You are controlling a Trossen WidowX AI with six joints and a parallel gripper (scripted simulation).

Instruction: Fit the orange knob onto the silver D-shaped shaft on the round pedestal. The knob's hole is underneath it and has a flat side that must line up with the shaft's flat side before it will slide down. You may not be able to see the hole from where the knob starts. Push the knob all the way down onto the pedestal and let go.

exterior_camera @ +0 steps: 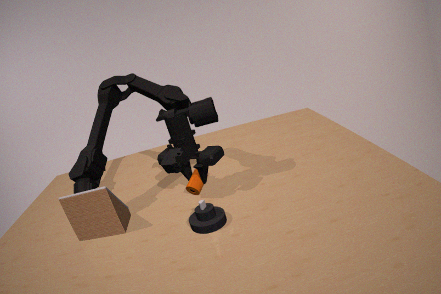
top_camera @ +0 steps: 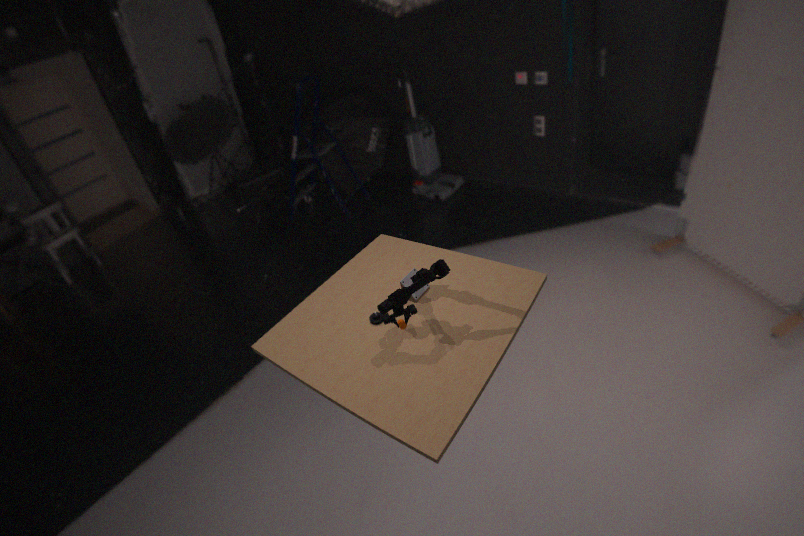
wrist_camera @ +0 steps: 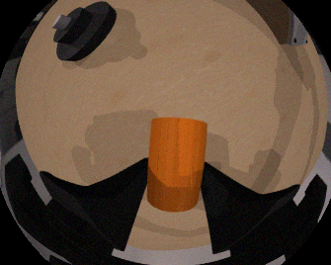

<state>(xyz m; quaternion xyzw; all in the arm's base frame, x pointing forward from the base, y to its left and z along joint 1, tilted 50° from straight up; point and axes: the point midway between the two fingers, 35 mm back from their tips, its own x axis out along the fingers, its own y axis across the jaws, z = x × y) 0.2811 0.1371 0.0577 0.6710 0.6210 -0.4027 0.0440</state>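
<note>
Right now my gripper tip is 180 mm to the left of the black round pedestal, 30 mm short of it and 10 mm below it. The rest, counted from my gripper tip: orange knob (10 mm to the left, 10 mm above).
</note>
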